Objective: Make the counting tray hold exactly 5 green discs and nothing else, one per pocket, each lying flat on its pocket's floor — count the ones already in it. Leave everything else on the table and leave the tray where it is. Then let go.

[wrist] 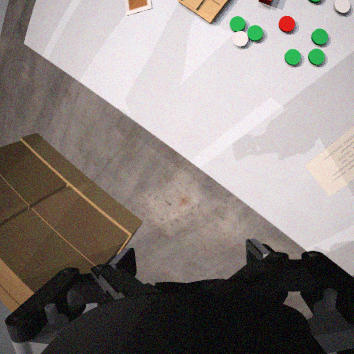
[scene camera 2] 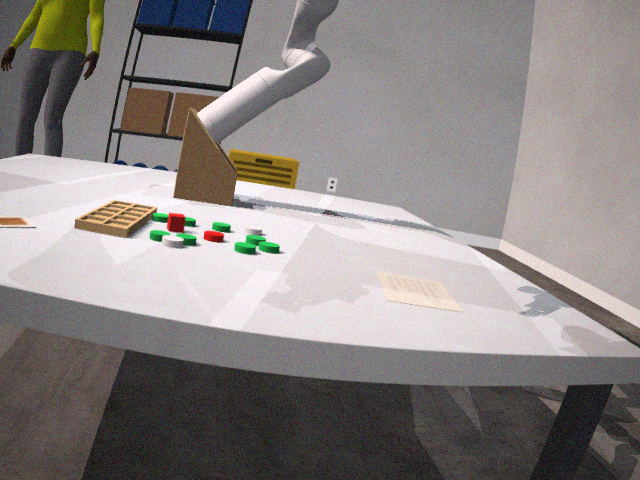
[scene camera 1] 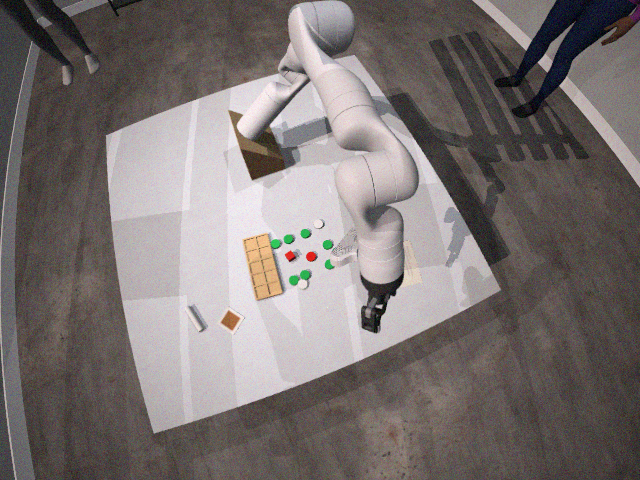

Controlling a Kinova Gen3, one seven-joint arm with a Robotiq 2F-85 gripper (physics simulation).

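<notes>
A wooden counting tray [scene camera 1: 264, 277], also visible at [scene camera 2: 117, 218], rests on the table. The gripper [scene camera 1: 383, 311], visible as well at [wrist: 189, 256], is open and holds nothing.
</notes>
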